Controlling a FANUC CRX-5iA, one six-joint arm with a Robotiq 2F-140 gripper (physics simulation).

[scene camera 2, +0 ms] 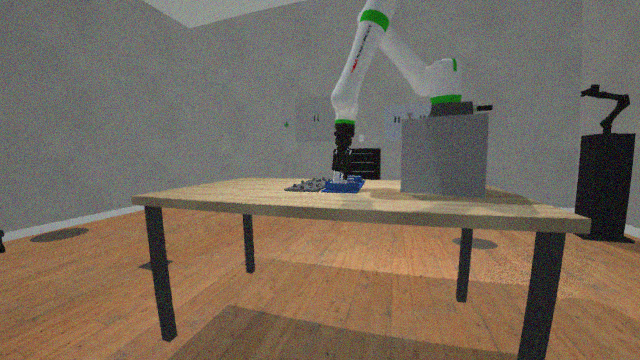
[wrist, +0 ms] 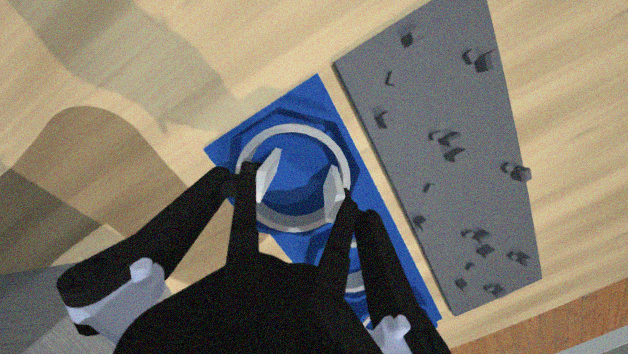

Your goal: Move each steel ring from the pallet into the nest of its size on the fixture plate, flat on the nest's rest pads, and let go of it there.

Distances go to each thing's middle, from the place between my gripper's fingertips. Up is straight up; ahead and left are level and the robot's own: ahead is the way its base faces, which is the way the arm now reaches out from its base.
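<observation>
Grey fixture plate [wrist: 436, 90]: from my hand, 120 mm to the right, 190 mm ahead, 10 mm below. Blue pallet [wrist: 305, 161]: my hand 10 mm above it, 10 mm short of it, 150 mm to the left of it.
</observation>
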